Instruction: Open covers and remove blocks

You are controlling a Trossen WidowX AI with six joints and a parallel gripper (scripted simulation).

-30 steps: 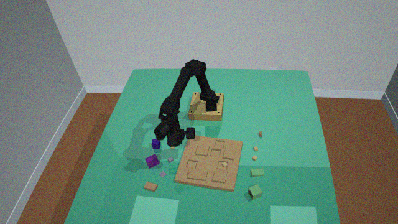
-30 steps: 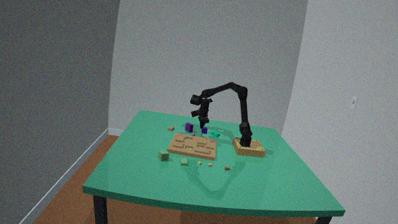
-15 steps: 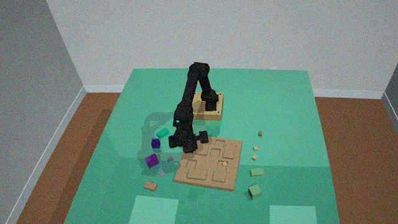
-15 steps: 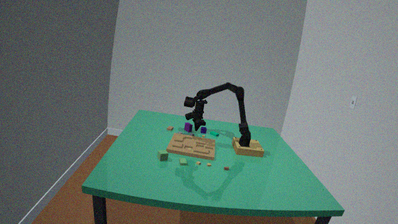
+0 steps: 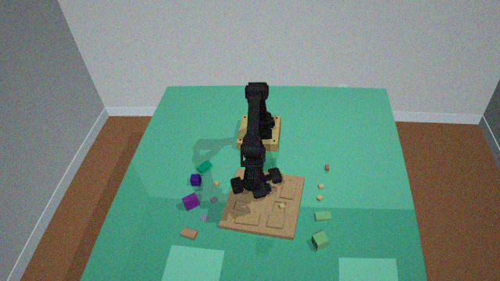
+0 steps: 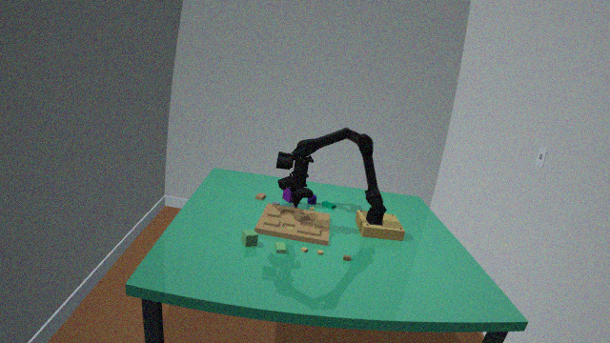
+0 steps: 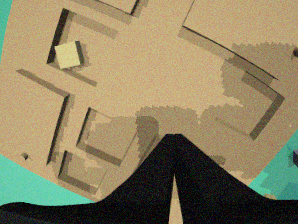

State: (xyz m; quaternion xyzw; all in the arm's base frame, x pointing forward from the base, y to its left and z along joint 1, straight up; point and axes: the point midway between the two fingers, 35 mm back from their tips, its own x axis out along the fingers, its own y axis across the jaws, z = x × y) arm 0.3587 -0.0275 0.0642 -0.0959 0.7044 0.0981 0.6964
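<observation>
Right now my gripper tip is 6 cm above the tan puzzle board and 3 cm to the right of it. From my gripper tip the other things lie so: teal block (25 cm to the right, 21 cm behind, 7 cm below); orange block (27 cm to the right, 14 cm ahead, 7 cm below); purple cube (28 cm to the right, 12 cm behind, 6 cm below).
</observation>
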